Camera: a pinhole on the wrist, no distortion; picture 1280 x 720 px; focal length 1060.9 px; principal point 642.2 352.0 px. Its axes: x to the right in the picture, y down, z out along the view. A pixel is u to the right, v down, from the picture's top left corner.
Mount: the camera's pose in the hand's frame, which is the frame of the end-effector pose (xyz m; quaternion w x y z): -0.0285 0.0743 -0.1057 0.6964 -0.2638 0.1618 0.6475
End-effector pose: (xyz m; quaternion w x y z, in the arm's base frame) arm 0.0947 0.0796 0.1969 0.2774 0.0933 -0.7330 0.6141
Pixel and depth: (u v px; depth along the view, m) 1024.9 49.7 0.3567
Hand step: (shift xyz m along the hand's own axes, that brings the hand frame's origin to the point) 0.0444 0.3829 0.1258
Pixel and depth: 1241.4 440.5 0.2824
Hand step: -0.0672 0.3680 0.0285
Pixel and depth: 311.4 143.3 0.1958
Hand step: -0.0199 0.1366 0.0933
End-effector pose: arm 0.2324 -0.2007 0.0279 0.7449 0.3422 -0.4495 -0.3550
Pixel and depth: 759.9 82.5 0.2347
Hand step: 0.0059 0.2296 0.0787
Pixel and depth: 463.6 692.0 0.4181
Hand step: -0.2171 0.2610 0.2511
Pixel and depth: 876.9 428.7 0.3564
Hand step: -0.0868 0.3449 0.1337
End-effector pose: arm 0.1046 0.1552 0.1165 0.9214 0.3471 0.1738 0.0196
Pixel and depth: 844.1 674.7 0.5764
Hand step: -0.2566 0.5003 0.2704
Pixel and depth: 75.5 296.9 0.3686
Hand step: -0.0739 0.1258 0.3070
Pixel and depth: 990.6 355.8 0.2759
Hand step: -0.0517 0.3075 0.0658
